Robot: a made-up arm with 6 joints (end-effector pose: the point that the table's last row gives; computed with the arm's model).
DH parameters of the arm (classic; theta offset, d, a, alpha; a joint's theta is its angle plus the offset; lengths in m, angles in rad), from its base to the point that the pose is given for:
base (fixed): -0.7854 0 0.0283 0
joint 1: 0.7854 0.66 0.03 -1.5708
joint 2: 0.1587 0 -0.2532 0
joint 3: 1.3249 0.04 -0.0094 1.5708
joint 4: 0 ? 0.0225 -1.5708
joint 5: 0 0 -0.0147 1.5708
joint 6: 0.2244 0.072 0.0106 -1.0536
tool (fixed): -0.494 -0.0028 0 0
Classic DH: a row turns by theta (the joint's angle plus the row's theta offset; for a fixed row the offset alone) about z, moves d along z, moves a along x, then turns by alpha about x.
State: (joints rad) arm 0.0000 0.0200 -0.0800 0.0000 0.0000 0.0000
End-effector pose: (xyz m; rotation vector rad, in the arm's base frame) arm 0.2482 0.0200 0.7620 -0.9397 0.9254 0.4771
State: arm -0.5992 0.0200 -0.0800 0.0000 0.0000 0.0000
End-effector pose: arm 0.2310 -0.1157 0.7620 -0.6176 1.1483 -0.0339
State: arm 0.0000 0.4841 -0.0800 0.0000 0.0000 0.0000
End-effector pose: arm 0.2729 0.0200 0.6624 -0.8425 1.3427 0.7123
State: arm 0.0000 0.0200 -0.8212 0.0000 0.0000 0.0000
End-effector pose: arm 0.0924 0.0200 1.0491 -1.0103 0.2515 0.1006
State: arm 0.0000 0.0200 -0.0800 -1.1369 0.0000 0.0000
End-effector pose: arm 0.2467 0.0030 0.7727 -1.8393 1.2713 -0.2545
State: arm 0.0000 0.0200 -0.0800 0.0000 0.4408 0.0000
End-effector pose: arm 0.2477 0.0200 0.7310 -0.8484 1.3219 0.7006
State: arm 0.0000 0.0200 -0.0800 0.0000 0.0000 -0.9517
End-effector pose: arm 0.2476 0.0111 0.7665 -1.6989 1.2270 -0.1189
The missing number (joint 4, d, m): 0.3803
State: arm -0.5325 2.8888 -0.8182 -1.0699 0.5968 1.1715
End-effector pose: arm 0.0885 -0.0629 0.2866 -0.7326 -2.7752 -0.7957
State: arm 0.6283 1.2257 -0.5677 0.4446 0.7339 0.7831
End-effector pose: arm 0.2402 0.2323 0.6341 0.3143 1.9875 1.5846
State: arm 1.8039 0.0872 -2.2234 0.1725 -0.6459 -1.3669
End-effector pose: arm 0.1131 -0.5176 1.0401 0.4139 -0.3583 0.0590
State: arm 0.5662 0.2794 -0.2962 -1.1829 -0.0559 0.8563
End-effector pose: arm 0.2124 0.1413 0.8118 -1.5199 0.6632 0.7750
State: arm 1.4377 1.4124 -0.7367 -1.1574 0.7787 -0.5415
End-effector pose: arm 0.0955 0.3575 0.6614 2.6808 -0.4318 0.2483
